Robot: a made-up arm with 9 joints. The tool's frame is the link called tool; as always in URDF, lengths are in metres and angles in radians.
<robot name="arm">
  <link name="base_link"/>
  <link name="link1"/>
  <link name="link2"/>
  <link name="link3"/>
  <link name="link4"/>
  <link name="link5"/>
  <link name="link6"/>
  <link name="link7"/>
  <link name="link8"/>
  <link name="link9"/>
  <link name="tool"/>
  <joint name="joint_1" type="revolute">
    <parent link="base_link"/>
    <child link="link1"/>
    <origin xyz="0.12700 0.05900 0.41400" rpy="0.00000 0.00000 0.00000"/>
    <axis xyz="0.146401 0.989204 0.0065"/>
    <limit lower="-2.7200" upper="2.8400"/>
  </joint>
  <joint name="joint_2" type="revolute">
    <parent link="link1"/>
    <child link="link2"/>
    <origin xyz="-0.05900 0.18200 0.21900" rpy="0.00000 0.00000 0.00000"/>
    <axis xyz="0 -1 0"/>
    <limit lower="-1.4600" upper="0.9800"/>
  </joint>
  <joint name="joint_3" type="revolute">
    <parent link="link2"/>
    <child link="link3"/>
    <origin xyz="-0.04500 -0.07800 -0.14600" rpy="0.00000 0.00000 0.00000"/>
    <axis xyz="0 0 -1"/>
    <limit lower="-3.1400" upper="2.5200"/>
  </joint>
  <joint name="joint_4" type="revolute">
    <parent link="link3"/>
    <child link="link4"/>
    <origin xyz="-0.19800 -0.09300 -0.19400" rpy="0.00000 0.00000 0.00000"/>
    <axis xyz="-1 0 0"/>
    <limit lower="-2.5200" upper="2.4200"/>
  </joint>
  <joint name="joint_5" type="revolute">
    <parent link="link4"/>
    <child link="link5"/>
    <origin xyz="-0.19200 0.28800 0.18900" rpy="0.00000 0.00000 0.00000"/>
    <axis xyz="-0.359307 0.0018 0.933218"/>
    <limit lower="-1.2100" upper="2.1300"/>
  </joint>
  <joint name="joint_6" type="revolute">
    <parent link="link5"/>
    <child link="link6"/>
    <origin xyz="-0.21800 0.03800 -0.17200" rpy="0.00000 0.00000 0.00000"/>
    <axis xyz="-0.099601 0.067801 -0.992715"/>
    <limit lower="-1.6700" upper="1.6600"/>
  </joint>
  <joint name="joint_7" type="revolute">
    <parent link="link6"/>
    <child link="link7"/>
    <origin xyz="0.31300 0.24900 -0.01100" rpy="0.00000 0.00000 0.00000"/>
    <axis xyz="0 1 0"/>
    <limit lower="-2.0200" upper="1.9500"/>
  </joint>
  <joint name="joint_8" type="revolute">
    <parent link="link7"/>
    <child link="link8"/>
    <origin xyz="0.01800 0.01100 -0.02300" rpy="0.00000 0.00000 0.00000"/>
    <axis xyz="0 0 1"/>
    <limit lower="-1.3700" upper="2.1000"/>
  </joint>
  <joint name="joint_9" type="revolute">
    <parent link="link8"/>
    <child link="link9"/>
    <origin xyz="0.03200 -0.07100 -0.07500" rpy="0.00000 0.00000 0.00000"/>
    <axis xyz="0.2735 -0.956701 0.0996"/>
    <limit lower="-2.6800" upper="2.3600"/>
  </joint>
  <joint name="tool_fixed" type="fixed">
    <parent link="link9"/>
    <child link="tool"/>
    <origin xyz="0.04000 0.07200 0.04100" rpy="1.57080 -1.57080 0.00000"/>
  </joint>
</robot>
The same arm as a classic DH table. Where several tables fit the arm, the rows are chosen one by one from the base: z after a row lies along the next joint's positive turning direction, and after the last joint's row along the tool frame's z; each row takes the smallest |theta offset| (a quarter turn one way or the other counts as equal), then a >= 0, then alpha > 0; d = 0 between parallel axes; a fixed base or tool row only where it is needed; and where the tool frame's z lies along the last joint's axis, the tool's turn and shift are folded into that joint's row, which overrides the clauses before.
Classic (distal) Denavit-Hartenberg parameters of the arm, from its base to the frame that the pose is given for. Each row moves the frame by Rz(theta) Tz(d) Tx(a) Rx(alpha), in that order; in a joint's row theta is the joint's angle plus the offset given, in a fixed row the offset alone. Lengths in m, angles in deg.
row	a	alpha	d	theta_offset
base (fixed)	0.1170	-89.63	0.4135	-8.42
joint_1	-0.2214	171.57	-0.2590	87.49
joint_2	-0.0450	90.00	-0.4363	87.46
joint_3	0.0930	-90.00	0.3400	90.00
joint_4	-0.2876	-68.94	0.3170	0.11
joint_5	0.0028	152.94	0.6455	-8.81
joint_6	-0.3125	-86.11	0.5686	82.13
joint_7	-0.0180	-90.00	0.2614	-5.73
joint_8	-0.0113	-84.28	-0.1057	15.95
joint_9	0.0248	-16.92	0.2548	-70.79
tool (fixed)	0.0000	0.00	-0.2417	-20.01
Joint limits (deg, base to tool): -155.84..162.72 -83.65..56.15 -179.91..144.39 -144.39..138.66 -69.33..122.04 -95.68..95.11 -115.74..111.73 -78.50..120.32 -153.55..135.22

